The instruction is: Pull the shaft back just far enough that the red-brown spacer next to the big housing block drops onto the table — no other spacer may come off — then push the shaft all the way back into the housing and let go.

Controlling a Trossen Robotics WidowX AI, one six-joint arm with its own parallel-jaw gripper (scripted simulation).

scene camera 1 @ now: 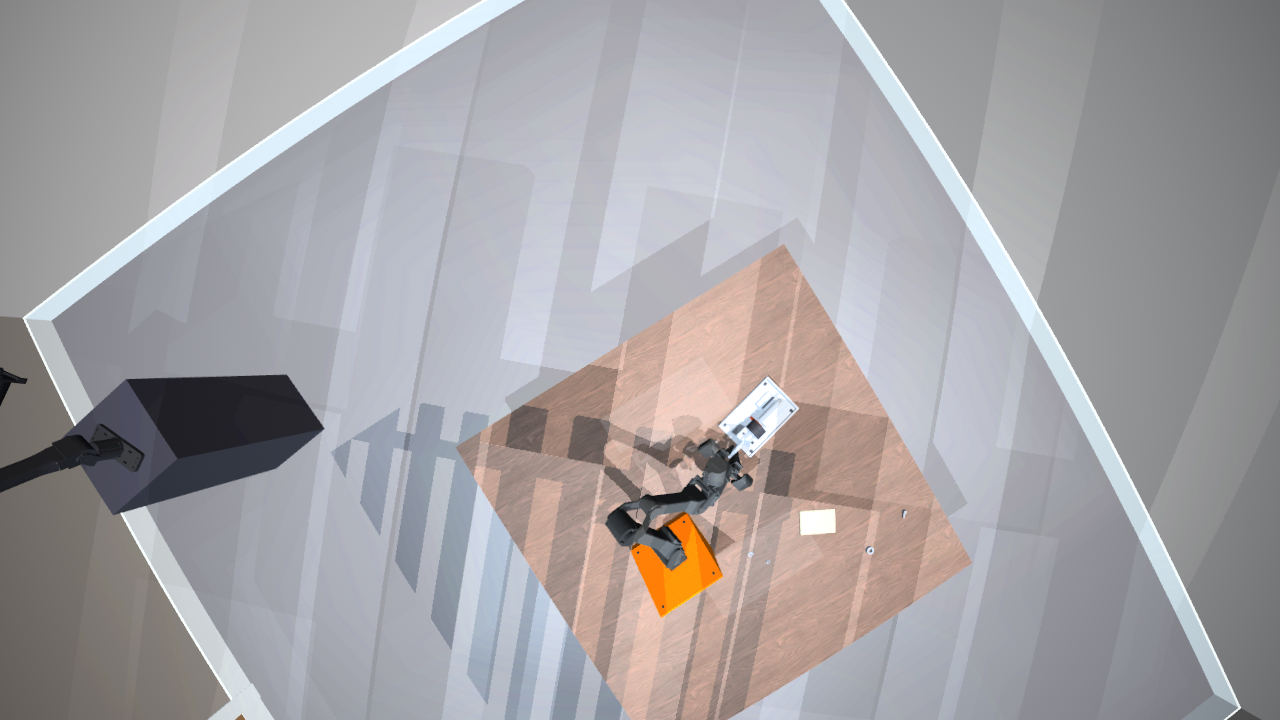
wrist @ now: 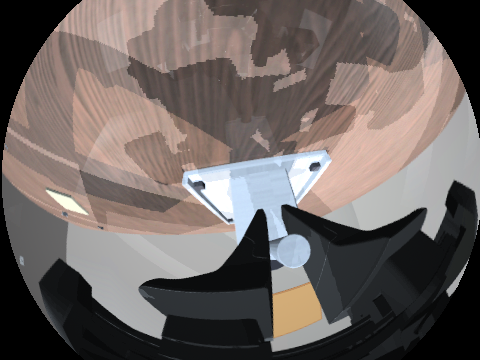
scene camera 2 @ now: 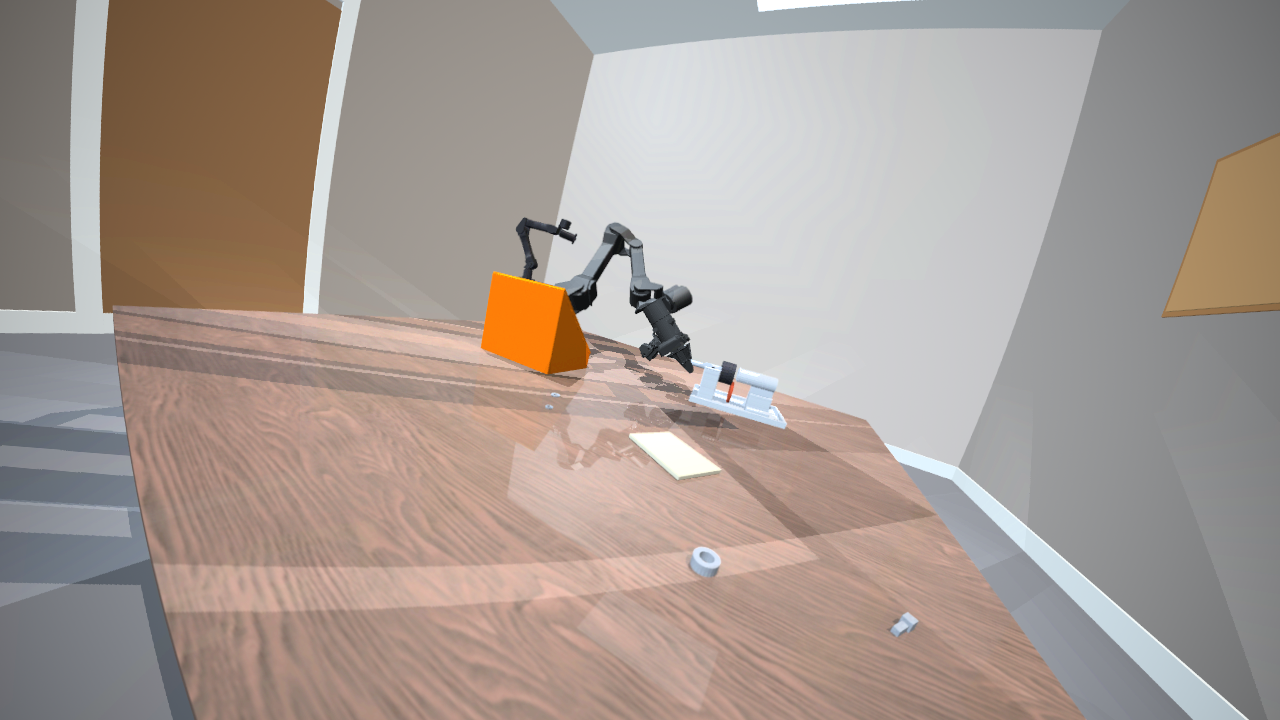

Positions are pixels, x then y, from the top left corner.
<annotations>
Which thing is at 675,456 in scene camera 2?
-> A cream flat pad.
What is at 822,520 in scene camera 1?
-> A cream flat pad.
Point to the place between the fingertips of my gripper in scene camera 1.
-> At 734,447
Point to a housing block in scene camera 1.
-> At 766,403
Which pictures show my gripper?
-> Scene camera 1, the wrist view and scene camera 2: all of them.
</annotations>
